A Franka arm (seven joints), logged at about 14 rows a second.
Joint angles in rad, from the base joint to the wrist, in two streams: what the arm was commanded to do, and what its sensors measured. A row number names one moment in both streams.
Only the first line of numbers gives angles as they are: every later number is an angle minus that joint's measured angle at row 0.
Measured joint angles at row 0: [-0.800, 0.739, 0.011, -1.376, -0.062, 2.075, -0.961]
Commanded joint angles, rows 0 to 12: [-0.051, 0.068, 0.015, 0.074, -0.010, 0.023, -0.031]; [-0.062, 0.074, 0.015, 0.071, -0.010, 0.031, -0.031]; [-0.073, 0.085, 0.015, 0.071, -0.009, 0.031, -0.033]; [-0.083, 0.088, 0.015, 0.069, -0.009, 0.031, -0.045]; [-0.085, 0.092, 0.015, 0.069, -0.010, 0.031, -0.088]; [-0.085, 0.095, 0.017, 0.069, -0.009, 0.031, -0.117]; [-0.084, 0.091, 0.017, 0.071, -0.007, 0.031, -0.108]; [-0.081, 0.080, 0.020, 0.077, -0.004, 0.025, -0.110]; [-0.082, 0.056, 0.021, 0.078, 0.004, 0.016, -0.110]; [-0.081, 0.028, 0.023, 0.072, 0.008, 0.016, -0.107]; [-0.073, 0.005, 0.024, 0.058, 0.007, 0.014, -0.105]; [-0.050, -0.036, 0.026, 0.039, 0.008, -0.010, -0.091]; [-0.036, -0.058, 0.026, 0.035, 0.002, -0.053, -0.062]
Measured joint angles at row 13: [-0.063, 0.022, 0.023, 0.077, 0.001, 0.007, -0.088]
